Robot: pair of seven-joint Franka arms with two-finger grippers.
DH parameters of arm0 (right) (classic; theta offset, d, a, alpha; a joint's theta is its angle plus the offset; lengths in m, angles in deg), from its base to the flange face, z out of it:
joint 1: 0 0.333 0 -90
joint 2: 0 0 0 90
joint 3: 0 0.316 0.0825 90
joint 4: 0 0 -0.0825 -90
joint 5: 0 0.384 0 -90
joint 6: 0 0 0.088 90
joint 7: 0 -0.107 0 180
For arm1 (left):
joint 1: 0 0.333 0 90
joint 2: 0 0 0 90
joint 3: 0 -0.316 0.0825 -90
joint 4: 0 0 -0.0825 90
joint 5: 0 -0.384 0 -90
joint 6: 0 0 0.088 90
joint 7: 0 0.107 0 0
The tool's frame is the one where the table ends.
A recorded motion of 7 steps. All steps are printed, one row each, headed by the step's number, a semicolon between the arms.
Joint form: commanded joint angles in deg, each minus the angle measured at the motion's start. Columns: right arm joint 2, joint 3, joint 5, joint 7, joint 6, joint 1, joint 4; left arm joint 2, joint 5, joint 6, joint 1, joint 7, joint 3, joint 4.
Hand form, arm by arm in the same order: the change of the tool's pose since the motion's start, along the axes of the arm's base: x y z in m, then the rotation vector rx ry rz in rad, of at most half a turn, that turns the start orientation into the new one. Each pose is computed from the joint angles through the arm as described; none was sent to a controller.
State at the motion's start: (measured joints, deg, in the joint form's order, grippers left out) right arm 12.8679 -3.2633 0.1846 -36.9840 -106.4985 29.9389 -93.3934; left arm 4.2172 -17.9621 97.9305 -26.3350 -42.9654 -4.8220 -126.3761
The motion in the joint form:
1: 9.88 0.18 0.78 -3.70 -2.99 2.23 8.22; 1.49 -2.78 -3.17 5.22 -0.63 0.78 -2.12
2: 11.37 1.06 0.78 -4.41 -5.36 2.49 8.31; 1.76 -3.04 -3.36 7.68 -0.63 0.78 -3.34
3: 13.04 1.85 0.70 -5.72 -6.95 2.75 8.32; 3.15 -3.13 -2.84 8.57 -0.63 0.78 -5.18
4: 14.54 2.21 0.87 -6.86 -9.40 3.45 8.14; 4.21 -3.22 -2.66 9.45 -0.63 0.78 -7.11
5: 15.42 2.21 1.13 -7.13 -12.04 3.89 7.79; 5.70 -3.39 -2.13 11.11 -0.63 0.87 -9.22
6: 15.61 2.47 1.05 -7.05 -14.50 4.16 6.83; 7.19 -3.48 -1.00 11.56 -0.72 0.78 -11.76
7: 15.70 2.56 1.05 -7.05 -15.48 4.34 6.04; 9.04 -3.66 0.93 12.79 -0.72 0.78 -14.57
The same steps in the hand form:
1: 0.0286 0.0501 -0.0393 0.0163 -0.0184 -0.0239; -0.0053 0.0460 -0.0033 0.0711 0.0382 0.0757
2: 0.0289 0.0643 -0.0527 0.0294 -0.0301 -0.0175; -0.0076 0.0671 -0.0095 0.0803 0.0571 0.1165
3: 0.0279 0.0768 -0.0702 0.0325 -0.0266 -0.0230; -0.0150 0.0758 -0.0114 0.0777 0.0577 0.1282
4: 0.0264 0.0903 -0.0860 0.0445 -0.0347 -0.0265; -0.0236 0.0846 -0.0166 0.0803 0.0702 0.1410
5: 0.0272 0.0974 -0.0953 0.0612 -0.0531 -0.0257; -0.0322 0.0980 -0.0198 0.0791 0.0735 0.1635
6: 0.0251 0.1030 -0.1016 0.0745 -0.0715 -0.0154; -0.0429 0.1033 -0.0260 0.0747 0.0742 0.1670
7: 0.0227 0.1051 -0.1076 0.0761 -0.0725 -0.0112; -0.0531 0.1126 -0.0313 0.0635 0.0623 0.1765

